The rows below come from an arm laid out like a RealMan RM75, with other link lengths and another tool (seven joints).
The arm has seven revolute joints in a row. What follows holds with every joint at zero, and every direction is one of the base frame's. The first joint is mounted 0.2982 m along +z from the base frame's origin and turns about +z. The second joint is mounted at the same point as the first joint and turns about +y. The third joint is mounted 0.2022 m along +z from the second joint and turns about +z. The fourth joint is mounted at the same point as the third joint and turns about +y. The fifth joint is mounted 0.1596 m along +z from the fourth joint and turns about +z. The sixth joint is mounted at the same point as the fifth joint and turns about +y. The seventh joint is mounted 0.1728 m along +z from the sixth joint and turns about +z. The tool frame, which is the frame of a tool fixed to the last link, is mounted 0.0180 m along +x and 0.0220 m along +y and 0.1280 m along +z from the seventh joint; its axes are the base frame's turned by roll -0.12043, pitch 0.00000 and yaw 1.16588 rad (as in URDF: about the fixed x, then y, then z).
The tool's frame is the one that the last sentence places.
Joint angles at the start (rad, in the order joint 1, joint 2, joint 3, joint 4, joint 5, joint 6, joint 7):
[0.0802 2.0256 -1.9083 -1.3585 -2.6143 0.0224 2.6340]
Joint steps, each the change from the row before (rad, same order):
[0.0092 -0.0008 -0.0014 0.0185 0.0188 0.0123 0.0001]
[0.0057 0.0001 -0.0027 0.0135 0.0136 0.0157 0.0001]
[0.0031 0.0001 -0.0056 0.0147 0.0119 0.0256 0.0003]
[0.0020 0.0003 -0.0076 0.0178 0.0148 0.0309 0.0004]
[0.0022 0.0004 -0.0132 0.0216 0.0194 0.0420 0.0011]
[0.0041 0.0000 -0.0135 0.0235 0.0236 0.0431 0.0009]
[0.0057 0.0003 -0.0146 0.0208 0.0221 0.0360 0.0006]
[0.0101 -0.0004 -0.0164 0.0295 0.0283 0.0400 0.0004]
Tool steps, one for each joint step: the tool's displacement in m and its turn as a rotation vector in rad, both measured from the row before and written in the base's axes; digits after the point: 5 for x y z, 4 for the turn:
[0.00128 0.00136 -0.00074 0.0011 0.0128 -0.0065]
[-0.00021 0.00124 0.00025 0.0049 0.0113 -0.0016]
[-0.00065 0.00123 0.00127 0.0102 0.0114 0.0017]
[-0.00001 0.00100 0.00135 0.0119 0.0139 0.0001]
[-0.00105 0.00089 0.00145 0.0152 0.0189 0.0026]
[-0.00072 0.00115 0.00181 0.0160 0.0207 0.0010]
[-0.00129 0.00069 0.00038 0.0107 0.0180 0.0018]
[0.00042 0.00107 0.00000 0.0106 0.0185 -0.0020]

